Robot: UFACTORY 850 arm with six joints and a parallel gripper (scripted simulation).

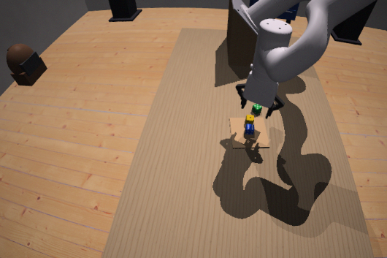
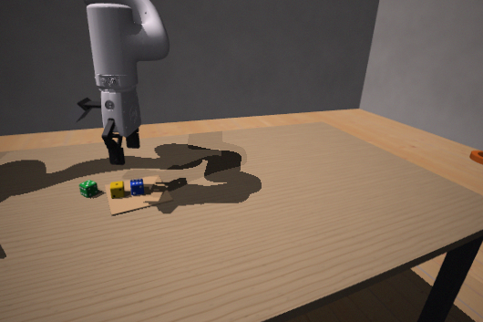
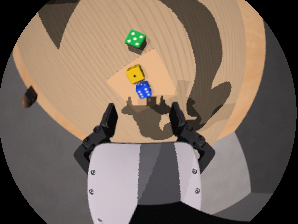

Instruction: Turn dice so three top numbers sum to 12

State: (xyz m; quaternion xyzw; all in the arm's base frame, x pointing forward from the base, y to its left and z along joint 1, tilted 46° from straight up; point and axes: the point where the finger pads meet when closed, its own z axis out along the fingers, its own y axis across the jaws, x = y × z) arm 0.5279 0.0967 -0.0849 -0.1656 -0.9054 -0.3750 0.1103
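Right now my hand is 10 cm past the green die, 3 cm to the right of it and 10 cm above it. Also, from my hand: yellow die 3 cm behind, 1 cm to the right, 9 cm below; tan mat 2 cm ahead, 1 cm to the right, 11 cm below; blue die 2 cm ahead, 1 cm to the right, 9 cm below.
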